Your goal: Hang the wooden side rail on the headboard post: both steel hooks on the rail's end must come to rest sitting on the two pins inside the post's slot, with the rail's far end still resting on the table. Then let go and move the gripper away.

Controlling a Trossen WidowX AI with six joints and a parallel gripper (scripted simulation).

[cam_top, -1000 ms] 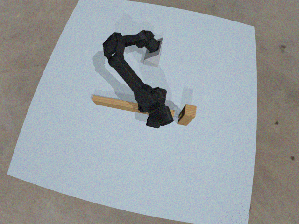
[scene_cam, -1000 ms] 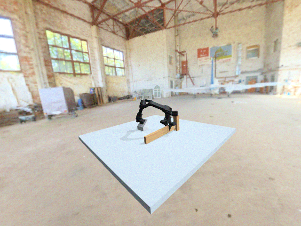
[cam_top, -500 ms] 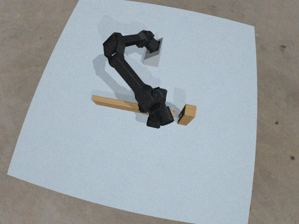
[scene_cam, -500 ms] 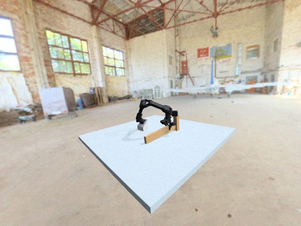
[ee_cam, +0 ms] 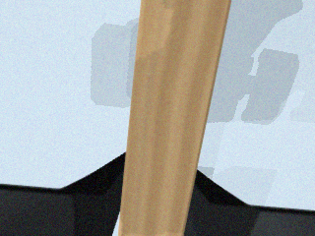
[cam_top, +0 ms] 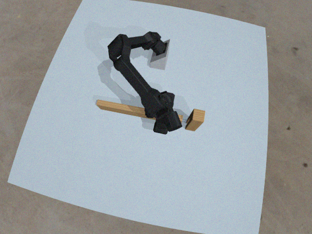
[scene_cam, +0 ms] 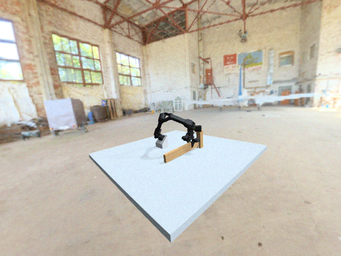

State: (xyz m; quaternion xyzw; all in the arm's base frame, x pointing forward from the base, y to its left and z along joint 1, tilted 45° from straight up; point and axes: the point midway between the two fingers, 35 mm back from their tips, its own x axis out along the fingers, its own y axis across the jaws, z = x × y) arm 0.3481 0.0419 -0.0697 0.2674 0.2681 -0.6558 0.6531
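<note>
The headboard post is 14 cm to the left of my gripper tip and 4 cm above it.
</note>
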